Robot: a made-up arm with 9 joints. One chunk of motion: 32 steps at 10 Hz.
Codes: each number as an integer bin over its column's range. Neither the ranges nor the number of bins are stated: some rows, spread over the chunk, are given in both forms.
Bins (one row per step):
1: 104 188 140 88 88 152
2: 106 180 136 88 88 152
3: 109 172 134 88 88 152
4: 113 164 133 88 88 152
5: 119 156 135 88 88 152
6: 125 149 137 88 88 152
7: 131 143 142 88 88 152
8: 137 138 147 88 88 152
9: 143 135 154 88 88 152
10: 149 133 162 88 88 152
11: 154 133 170 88 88 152
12: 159 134 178 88 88 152
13: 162 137 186 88 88 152
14: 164 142 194 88 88 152
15: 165 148 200 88 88 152
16: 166 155 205 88 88 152
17: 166 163 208 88 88 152
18: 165 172 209 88 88 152
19: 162 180 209 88 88 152
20: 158 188 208 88 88 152
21: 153 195 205 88 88 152
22: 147 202 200 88 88 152
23: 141 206 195 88 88 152
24: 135 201 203 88 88 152
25: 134 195 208 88 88 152
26: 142 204 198 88 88 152
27: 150 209 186 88 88 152
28: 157 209 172 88 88 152
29: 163 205 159 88 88 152
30: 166 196 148 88 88 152
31: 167 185 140 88 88 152
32: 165 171 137 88 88 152
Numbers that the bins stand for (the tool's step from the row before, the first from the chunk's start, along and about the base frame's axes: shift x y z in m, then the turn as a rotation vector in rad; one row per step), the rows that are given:
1: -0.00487 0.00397 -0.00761 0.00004 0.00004 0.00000
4: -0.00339 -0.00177 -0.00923 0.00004 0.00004 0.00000
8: 0.00056 -0.00799 -0.00599 0.00004 0.00004 0.00000
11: 0.00336 -0.00918 -0.00067 0.00004 0.00004 0.00000
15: 0.00518 -0.00560 0.00627 0.00004 0.00004 0.00000
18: 0.00518 0.00015 0.00836 0.00004 0.00004 0.00000
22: 0.00221 0.00732 0.00627 0.00004 0.00004 0.00000
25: 0.00007 0.00565 0.00813 0.00004 0.00004 0.00000
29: 0.00485 0.00804 -0.00321 0.00004 0.00004 0.00000
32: 0.00518 -0.00009 -0.00830 0.00004 0.00004 0.00000
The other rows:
2: -0.00454 0.00206 -0.00853 0.00004 0.00004 0.00000
3: -0.00405 0.00015 -0.00900 0.00004 0.00004 0.00000
5: -0.00240 -0.00368 -0.00876 0.00004 0.00004 0.00000
6: -0.00141 -0.00536 -0.00830 0.00004 0.00004 0.00000
7: -0.00042 -0.00679 -0.00715 0.00004 0.00004 0.00000
9: 0.00155 -0.00871 -0.00437 0.00004 0.00004 0.00000
10: 0.00254 -0.00918 -0.00252 0.00004 0.00004 0.00000
12: 0.00419 -0.00895 0.00118 0.00004 0.00004 0.00000
13: 0.00468 -0.00823 0.00304 0.00004 0.00004 0.00000
14: 0.00501 -0.00703 0.00489 0.00004 0.00004 0.00000
16: 0.00534 -0.00392 0.00743 0.00004 0.00004 0.00000
17: 0.00534 -0.00201 0.00813 0.00004 0.00004 0.00000
19: 0.00468 0.00206 0.00836 0.00004 0.00004 0.00000
20: 0.00402 0.00397 0.00813 0.00004 0.00004 0.00000
21: 0.00320 0.00565 0.00743 0.00004 0.00004 0.00000
23: 0.00122 0.00828 0.00512 0.00004 0.00004 0.00000
24: 0.00024 0.00708 0.00697 0.00004 0.00004 0.00000
26: 0.00139 0.00780 0.00581 0.00004 0.00004 0.00000
27: 0.00271 0.00900 0.00304 0.00004 0.00004 0.00000
28: 0.00386 0.00900 -0.00020 0.00004 0.00004 0.00000
30: 0.00534 0.00589 -0.00576 0.00004 0.00004 0.00000
31: 0.00551 0.00325 -0.00761 0.00004 0.00004 0.00000

